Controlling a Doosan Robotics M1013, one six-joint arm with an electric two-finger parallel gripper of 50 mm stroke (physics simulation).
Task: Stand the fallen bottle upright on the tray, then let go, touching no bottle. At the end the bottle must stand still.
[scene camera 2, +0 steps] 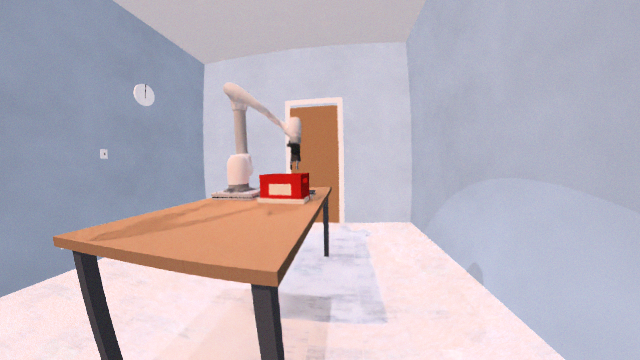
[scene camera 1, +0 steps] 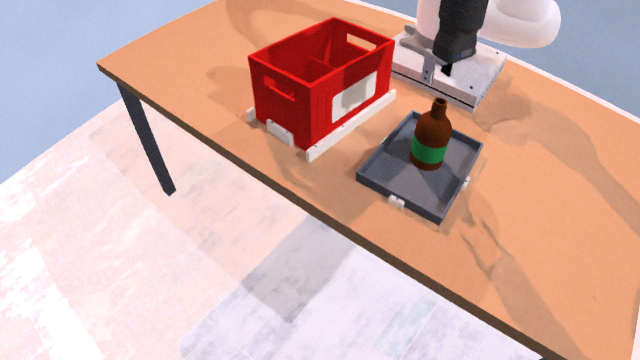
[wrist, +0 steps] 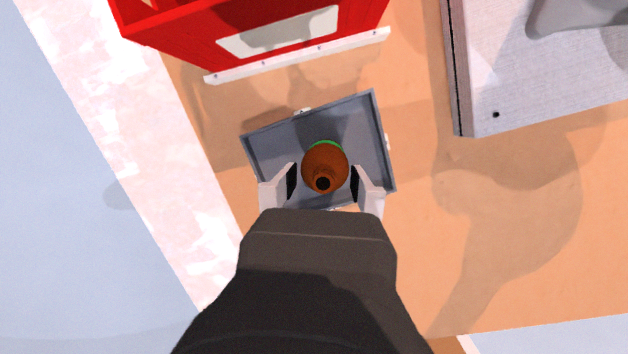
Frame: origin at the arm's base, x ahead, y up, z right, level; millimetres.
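Seen in the pictures: gripper, between the fingertips: [scene camera 2: 294, 169] [scene camera 1: 436, 77] [wrist: 323, 175]; arm's base, origin of its link: [scene camera 2: 239, 190].
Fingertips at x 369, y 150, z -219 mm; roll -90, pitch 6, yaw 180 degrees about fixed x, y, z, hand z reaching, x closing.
Note:
Offsets run from my fingertips to a thing's top centre. Level surfaces: height alone.
The brown bottle @[dx +4, dy -40, dz -22 mm] [scene camera 1: 431, 131] [wrist: 325, 162] with a green label stands upright on the grey tray [scene camera 1: 387, 172] [wrist: 352, 112]. Its base looks flat on the tray floor, and its open mouth points up. In scene camera 2 the bottle does not show; the red crate stands in front of that area. My gripper [scene camera 1: 437, 77] [scene camera 2: 295, 167] [wrist: 323, 175] is open and empty, above the bottle. In the wrist view the bottle's top shows between the two spread fingers, with a gap on each side; in scene camera 1 the fingertips are above the mouth, apart from it.
The red crate @[dx +58, dy -25, dz +251 mm] [scene camera 1: 287, 110] [scene camera 2: 300, 187] [wrist: 175, 42] stands beside the tray, held by white strips. The robot's base plate [scene camera 1: 462, 82] [wrist: 540, 85] lies on the far side of the tray. Small white stops sit at the tray's edges. The wooden table @[dy -200 mm] [scene camera 1: 310, 195] carries them.

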